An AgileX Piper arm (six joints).
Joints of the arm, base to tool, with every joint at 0 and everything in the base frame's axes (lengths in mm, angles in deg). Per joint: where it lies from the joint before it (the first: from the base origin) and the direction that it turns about. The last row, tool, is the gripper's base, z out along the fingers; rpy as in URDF.
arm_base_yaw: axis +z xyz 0 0 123
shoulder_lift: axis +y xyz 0 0 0
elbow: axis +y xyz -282.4 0 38.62
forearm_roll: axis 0.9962 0 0.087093 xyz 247.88 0 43.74
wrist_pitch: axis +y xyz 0 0 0
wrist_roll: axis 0.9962 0 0.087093 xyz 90.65 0 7.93
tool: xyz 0 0 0 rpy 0 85 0
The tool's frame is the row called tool.
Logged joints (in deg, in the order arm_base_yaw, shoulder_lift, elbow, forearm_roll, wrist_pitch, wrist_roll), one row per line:
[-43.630, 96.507, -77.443, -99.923, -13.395, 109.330]
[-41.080, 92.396, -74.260, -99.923, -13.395, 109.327]
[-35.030, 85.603, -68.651, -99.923, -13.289, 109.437]
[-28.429, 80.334, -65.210, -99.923, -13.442, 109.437]
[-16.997, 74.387, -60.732, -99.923, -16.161, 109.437]
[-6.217, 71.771, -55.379, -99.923, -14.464, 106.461]
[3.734, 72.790, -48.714, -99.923, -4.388, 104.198]
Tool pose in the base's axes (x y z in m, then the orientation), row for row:
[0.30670, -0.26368, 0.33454, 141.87, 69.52, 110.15]
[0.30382, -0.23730, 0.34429, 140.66, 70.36, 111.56]
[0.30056, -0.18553, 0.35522, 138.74, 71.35, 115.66]
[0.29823, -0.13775, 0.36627, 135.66, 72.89, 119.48]
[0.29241, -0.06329, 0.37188, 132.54, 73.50, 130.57]
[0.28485, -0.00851, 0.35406, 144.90, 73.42, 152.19]
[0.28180, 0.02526, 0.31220, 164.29, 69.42, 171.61]
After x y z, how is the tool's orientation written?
As angles about the fixed x, y, z axes (roll, pitch, yaw), in degrees.
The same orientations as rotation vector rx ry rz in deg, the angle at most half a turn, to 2 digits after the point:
[38.84, 98.91, -11.77]
[36.14, 98.88, -10.29]
[30.48, 99.42, -6.38]
[23.87, 99.33, -1.97]
[11.53, 100.54, 8.38]
[1.15, 103.82, 12.92]
[-2.43, 109.95, 9.52]

